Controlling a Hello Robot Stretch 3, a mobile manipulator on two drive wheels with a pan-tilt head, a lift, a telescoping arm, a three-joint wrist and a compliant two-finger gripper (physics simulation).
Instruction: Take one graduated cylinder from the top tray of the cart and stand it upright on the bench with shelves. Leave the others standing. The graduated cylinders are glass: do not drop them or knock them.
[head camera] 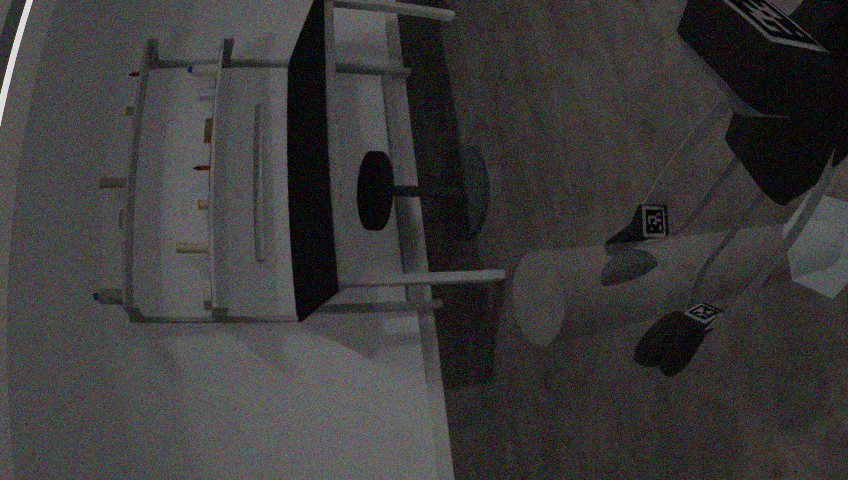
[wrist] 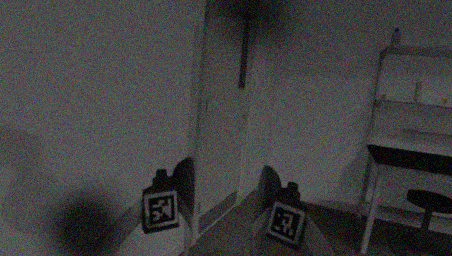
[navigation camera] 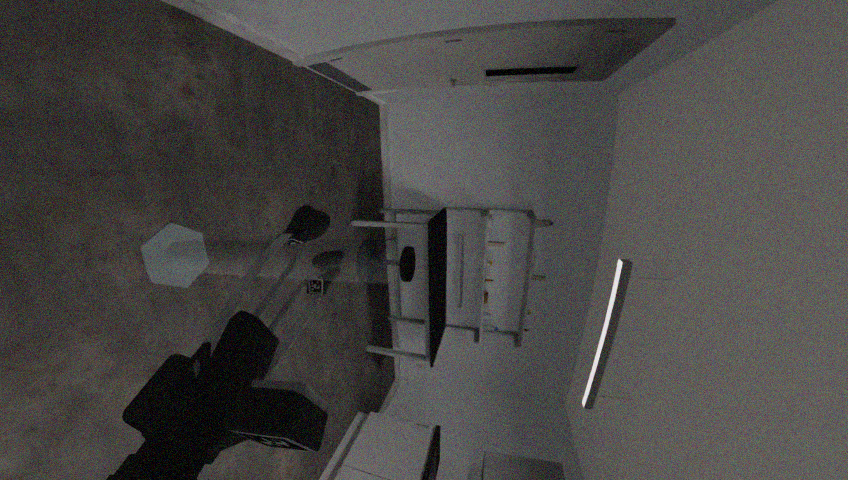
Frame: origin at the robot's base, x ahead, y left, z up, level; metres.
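Seen in the pictures: gripper, fingertip midpoint: (head camera: 628,323) (wrist: 227,181) (navigation camera: 328,232).
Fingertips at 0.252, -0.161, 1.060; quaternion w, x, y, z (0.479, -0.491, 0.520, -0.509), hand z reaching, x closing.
A point is followed by its place in that frame, as x, y, z.
A clear glass graduated cylinder (head camera: 586,291) @(0.191, -0.144, 1.145) (navigation camera: 174,255) @(0.177, -0.146, 0.857) with a pale hexagonal foot stands upright between my fingers, foot down and rim up. My gripper (head camera: 647,309) @(0.252, -0.162, 1.060) (navigation camera: 318,240) @(0.252, -0.162, 1.060) (wrist: 227,181) @(0.252, -0.162, 1.060) is shut on its upper part; one fingertip shows through the glass. In the wrist view the glass is too clear and dark to make out. The bench with shelves (head camera: 312,166) (navigation camera: 437,285) (wrist: 410,159) stands against the wall, at the right of the wrist view, apart from the gripper. The cart and the other cylinders do not show.
A round black stool (head camera: 374,190) (navigation camera: 407,263) (wrist: 429,200) stands at the bench front. Several small bottles and items stand on the bench's shelves. A door (navigation camera: 410,65) @(2.016, -0.200, 0.681) (wrist: 220,125) is in the wall beside it. A white cabinet (navigation camera: 380,446) @(0.172, -2.797, 0.412) shows low in the navigation view.
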